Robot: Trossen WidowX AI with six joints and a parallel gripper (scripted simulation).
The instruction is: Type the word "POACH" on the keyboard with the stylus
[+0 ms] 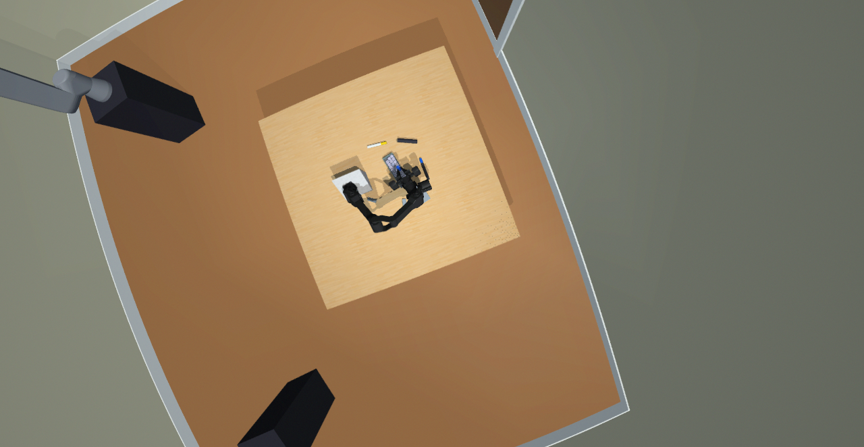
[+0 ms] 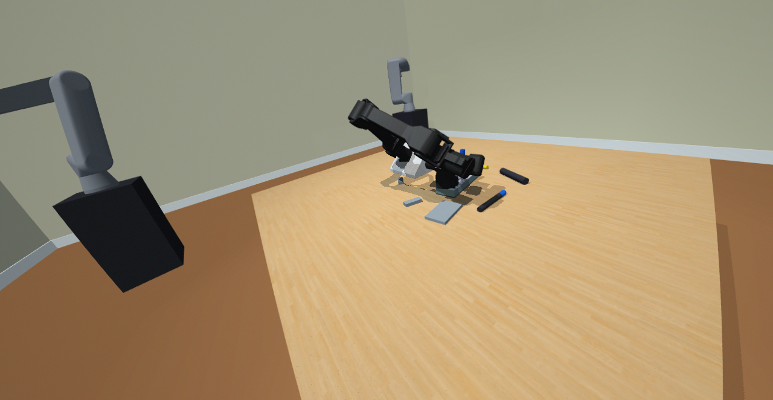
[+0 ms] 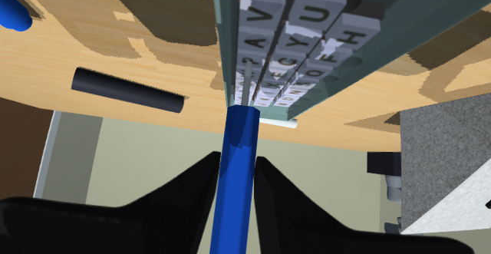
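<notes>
My gripper tip is 13 cm short of the blue-tipped black pen, 4 cm to the left of it and 6 cm above it. Also, from my gripper tip: black cylinder (12 cm ahead, 14 cm to the left, 6 cm below); then grey stylus tip (5 cm below); then blue stylus (1 cm below).
</notes>
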